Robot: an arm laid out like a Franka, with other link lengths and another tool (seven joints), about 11 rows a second.
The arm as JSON. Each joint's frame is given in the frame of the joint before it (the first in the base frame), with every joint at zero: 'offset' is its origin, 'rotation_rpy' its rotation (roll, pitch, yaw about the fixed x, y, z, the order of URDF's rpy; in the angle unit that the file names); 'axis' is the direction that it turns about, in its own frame. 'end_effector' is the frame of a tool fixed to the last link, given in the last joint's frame.
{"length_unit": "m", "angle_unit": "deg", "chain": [
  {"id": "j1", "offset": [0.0, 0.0, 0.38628], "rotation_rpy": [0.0, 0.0, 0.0], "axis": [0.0, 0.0, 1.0]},
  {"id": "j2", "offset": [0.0, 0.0, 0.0], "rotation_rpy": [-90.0, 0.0, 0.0], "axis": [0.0, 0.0, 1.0]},
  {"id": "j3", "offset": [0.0, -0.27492, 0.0], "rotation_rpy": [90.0, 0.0, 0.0], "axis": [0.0, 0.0, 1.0]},
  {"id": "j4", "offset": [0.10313, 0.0, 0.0], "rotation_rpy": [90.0, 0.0, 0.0], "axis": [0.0, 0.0, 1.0]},
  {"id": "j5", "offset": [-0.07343, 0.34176, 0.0], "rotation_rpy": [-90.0, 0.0, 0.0], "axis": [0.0, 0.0, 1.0]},
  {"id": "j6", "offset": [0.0, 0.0, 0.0], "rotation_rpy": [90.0, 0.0, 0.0], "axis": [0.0, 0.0, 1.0]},
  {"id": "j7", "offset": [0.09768, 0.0, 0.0], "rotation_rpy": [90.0, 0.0, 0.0], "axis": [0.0, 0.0, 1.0]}
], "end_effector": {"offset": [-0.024, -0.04, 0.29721], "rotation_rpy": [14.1, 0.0, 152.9]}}
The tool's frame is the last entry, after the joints.
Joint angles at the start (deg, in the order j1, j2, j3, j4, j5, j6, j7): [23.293 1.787 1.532 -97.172 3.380 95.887 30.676]
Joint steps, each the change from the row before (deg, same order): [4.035 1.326 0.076 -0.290 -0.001 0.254 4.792]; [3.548 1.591 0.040 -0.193 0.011 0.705 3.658]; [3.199 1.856 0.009 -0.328 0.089 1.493 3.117]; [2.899 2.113 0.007 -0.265 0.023 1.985 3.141]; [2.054 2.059 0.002 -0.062 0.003 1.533 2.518]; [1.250 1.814 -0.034 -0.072 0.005 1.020 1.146]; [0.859 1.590 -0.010 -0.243 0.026 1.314 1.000]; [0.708 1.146 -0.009 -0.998 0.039 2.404 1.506]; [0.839 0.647 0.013 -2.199 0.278 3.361 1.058]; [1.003 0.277 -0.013 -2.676 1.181 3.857 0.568]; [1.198 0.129 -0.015 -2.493 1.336 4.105 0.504]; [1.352 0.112 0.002 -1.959 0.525 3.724 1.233]
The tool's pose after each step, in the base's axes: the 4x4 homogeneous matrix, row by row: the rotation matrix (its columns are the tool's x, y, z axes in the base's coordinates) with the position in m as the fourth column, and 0 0 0 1 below. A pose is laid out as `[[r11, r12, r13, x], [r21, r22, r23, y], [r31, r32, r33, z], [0, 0, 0, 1]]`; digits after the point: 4 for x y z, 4 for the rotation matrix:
[[-0.9351, -0.3542, -0.0105, 0.4473], [-0.3439, 0.9143, -0.2138, 0.3195], [0.0853, -0.1963, -0.9768, 0.3638], [0, 0, 0, 1]]
[[-0.9340, -0.3562, -0.0276, 0.4307], [-0.3409, 0.9118, -0.2290, 0.3492], [0.1067, -0.2045, -0.9730, 0.3479], [0, 0, 0, 1]]
[[-0.9328, -0.3584, -0.0381, 0.4164], [-0.3396, 0.9094, -0.2402, 0.3767], [0.1208, -0.2111, -0.9700, 0.3293], [0, 0, 0, 1]]
[[-0.9341, -0.3542, -0.0446, 0.4043], [-0.3328, 0.9092, -0.2500, 0.4025], [0.1291, -0.2187, -0.9672, 0.3089], [0, 0, 0, 1]]
[[-0.9362, -0.3473, -0.0539, 0.3952], [-0.3225, 0.9098, -0.2611, 0.4205], [0.1397, -0.2271, -0.9638, 0.2897], [0, 0, 0, 1]]
[[-0.9345, -0.3501, -0.0643, 0.3884], [-0.3209, 0.9069, -0.2731, 0.4303], [0.1539, -0.2346, -0.9598, 0.2722], [0, 0, 0, 1]]
[[-0.9348, -0.3479, -0.0715, 0.3843], [-0.3159, 0.9063, -0.2808, 0.4378], [0.1625, -0.2399, -0.9571, 0.2559], [0, 0, 0, 1]]
[[-0.9406, -0.3318, -0.0718, 0.3829], [-0.3002, 0.9117, -0.2805, 0.4453], [0.1585, -0.2423, -0.9572, 0.2398], [0, 0, 0, 1]]
[[-0.9441, -0.3222, -0.0694, 0.3777], [-0.2925, 0.9160, -0.2745, 0.4526], [0.1520, -0.2389, -0.9591, 0.2217], [0, 0, 0, 1]]
[[-0.9463, -0.3155, -0.0710, 0.3687], [-0.2886, 0.9230, -0.2544, 0.4629], [0.1457, -0.2202, -0.9645, 0.2058], [0, 0, 0, 1]]
[[-0.9491, -0.3080, -0.0665, 0.3598], [-0.2862, 0.9310, -0.2267, 0.4758], [0.1317, -0.1961, -0.9717, 0.1935], [0, 0, 0, 1]]
[[-0.9537, -0.2962, -0.0525, 0.3527], [-0.2798, 0.9376, -0.2064, 0.4882], [0.1103, -0.1822, -0.9771, 0.1843], [0, 0, 0, 1]]

